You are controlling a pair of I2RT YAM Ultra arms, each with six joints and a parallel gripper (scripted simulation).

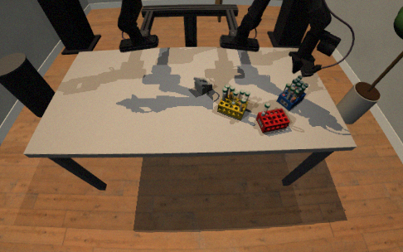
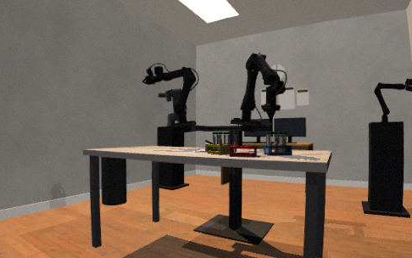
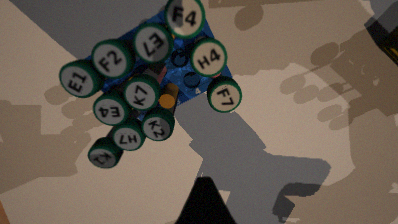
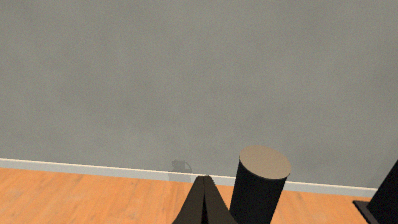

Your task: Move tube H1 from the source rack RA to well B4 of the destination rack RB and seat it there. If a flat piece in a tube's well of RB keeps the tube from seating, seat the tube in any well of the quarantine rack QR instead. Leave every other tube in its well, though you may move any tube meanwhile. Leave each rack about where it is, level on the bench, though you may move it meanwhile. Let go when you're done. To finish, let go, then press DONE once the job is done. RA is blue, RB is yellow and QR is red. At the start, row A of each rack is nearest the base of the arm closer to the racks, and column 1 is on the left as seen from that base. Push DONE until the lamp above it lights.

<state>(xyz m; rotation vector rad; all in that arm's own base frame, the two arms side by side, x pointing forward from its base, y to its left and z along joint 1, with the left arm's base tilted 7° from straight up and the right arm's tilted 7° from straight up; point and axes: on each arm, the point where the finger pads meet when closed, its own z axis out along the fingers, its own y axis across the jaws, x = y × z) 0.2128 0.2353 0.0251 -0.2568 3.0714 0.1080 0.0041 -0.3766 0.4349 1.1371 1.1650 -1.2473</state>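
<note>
The tube lies 16 cm ahead of my left hand, 15 cm to the right of it and 12 cm below it. The rest, counted from my left hand: blue rack RA 2 cm ahead, 4 cm to the left, 16 cm below; red rack QR 17 cm ahead, 10 cm to the right, 16 cm below; yellow rack RB 9 cm ahead, 28 cm to the right, 16 cm below.
</note>
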